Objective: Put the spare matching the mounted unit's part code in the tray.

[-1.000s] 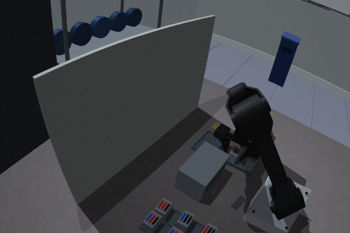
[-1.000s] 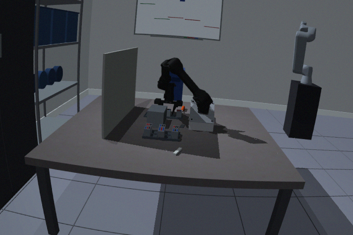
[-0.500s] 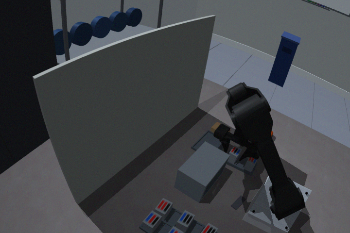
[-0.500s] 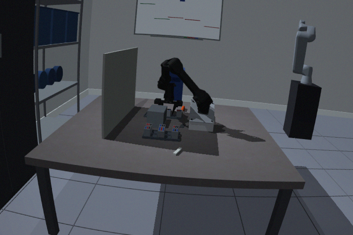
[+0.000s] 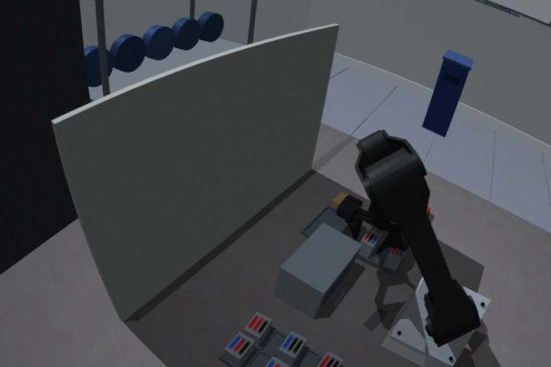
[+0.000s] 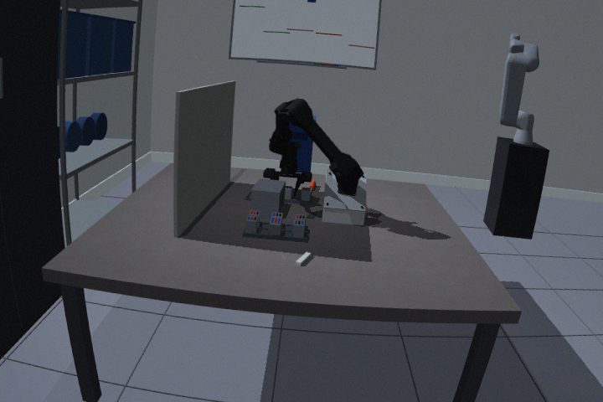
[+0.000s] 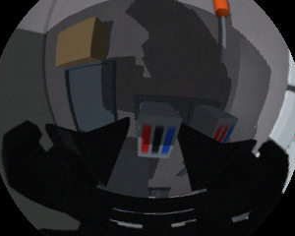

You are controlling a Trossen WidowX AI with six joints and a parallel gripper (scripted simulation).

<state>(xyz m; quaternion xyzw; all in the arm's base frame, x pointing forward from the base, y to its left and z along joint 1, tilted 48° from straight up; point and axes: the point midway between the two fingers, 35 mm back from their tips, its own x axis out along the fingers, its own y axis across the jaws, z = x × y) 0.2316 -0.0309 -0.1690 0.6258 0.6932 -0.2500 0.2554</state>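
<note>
Right now my gripper tip is 110 mm short of the blue-grey tray, 10 mm to the left of it and 10 mm above it. Round my gripper tip: tan block 110 mm ahead, 100 mm to the right; then grey panel 280 mm ahead, 210 mm above, 170 mm to the left; then grey box 170 mm to the left, 40 mm ahead, 30 mm above.
</note>
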